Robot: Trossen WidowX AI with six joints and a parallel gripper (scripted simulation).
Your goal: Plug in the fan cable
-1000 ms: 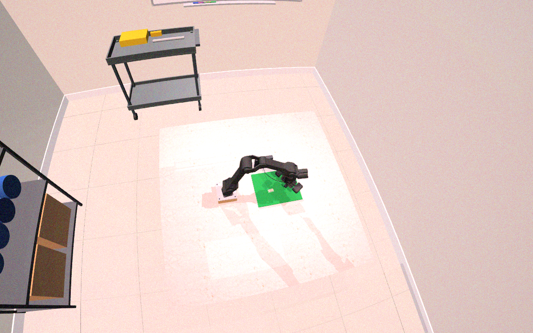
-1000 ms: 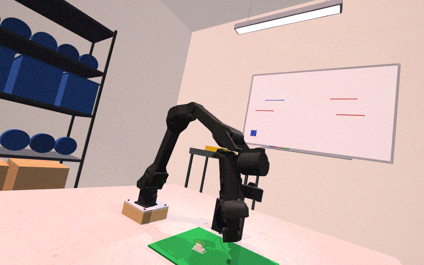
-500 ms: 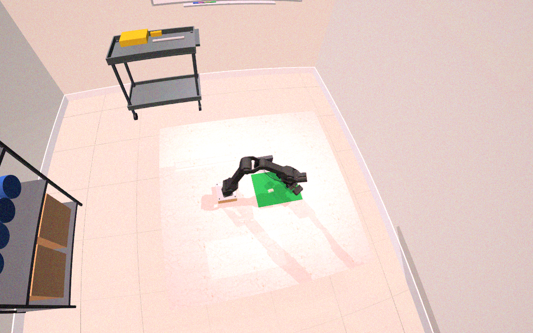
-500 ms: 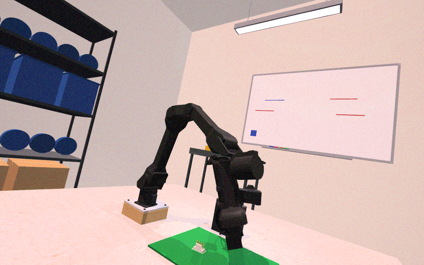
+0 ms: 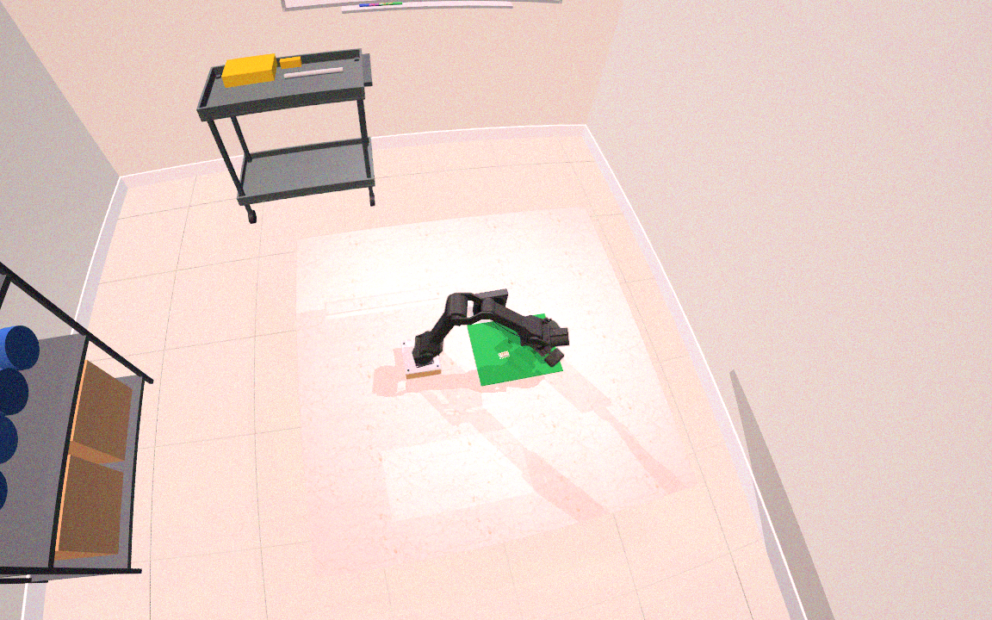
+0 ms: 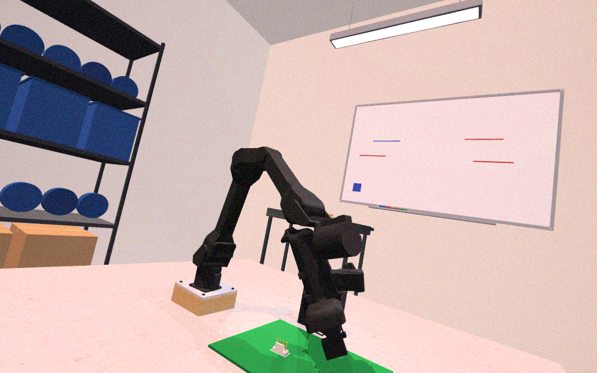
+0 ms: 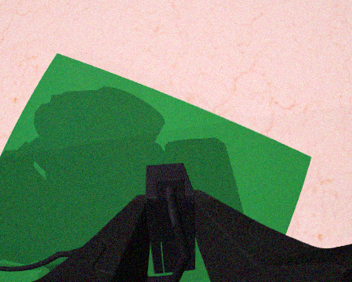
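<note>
The green board is 90 mm below my gripper tip, 80 mm behind it and 40 mm to the left of it. Round my gripper tip: fan (210 mm to the left, 110 mm behind, 20 mm below); dark plug (10 mm below, 10 mm behind).
</note>
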